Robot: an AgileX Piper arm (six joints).
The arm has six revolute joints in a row. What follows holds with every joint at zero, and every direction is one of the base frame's. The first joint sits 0.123 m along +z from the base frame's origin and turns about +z. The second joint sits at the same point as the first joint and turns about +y. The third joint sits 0.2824 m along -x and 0.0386 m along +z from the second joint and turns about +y. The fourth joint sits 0.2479 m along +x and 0.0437 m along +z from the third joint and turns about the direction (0.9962, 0, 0.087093). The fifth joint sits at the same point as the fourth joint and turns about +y. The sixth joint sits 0.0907 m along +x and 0.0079 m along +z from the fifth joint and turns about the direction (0.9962, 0, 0.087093). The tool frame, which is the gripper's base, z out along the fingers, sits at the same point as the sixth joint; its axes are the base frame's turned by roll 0, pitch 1.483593 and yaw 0 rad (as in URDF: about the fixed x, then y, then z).
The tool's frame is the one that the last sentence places.
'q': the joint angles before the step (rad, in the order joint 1, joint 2, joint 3, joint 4, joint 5, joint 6). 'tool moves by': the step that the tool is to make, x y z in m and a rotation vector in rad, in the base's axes. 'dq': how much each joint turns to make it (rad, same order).
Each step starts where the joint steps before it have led.
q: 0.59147, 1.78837, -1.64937, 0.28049, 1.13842, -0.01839
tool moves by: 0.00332, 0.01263, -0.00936, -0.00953, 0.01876, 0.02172
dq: 0.02129, 0.04520, -0.02929, 0.00237, 0.00492, 0.00088
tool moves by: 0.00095, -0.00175, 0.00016, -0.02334, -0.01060, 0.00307
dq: -0.00001, 0.00095, -0.00483, -0.02576, 0.00869, 0.00103
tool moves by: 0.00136, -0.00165, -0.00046, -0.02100, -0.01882, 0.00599
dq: -0.00001, 0.00003, -0.00004, -0.02615, -0.00220, -0.00534
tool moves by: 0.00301, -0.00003, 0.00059, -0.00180, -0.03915, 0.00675
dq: 0.00002, 0.00000, 0.00001, -0.01885, -0.02910, -0.01309
